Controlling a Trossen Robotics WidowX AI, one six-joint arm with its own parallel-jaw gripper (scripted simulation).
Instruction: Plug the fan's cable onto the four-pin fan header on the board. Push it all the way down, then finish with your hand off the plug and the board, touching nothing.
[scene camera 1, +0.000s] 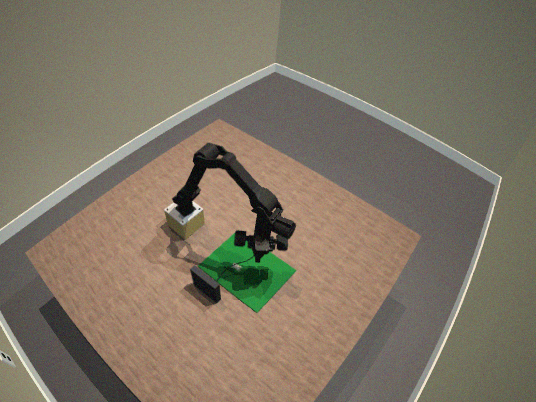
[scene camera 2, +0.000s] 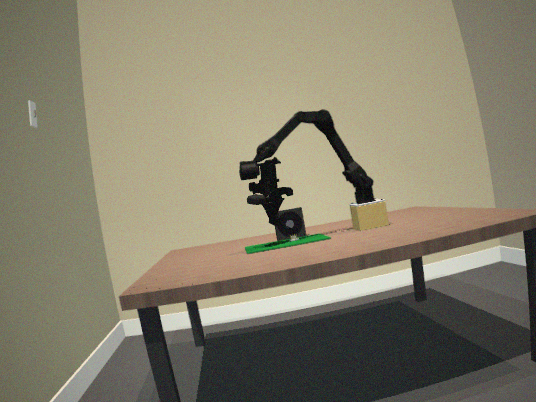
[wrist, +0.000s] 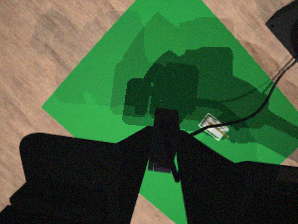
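Note:
A black fan (scene camera 2: 293, 218) is visible in the scene, and so is a green board (scene camera 1: 255, 284), which the wrist view (wrist: 191, 63) shows too. The gripper (scene camera 2: 272, 218) appears as well, both in scene camera 1 (scene camera 1: 258, 256) and in the wrist view (wrist: 164, 134).

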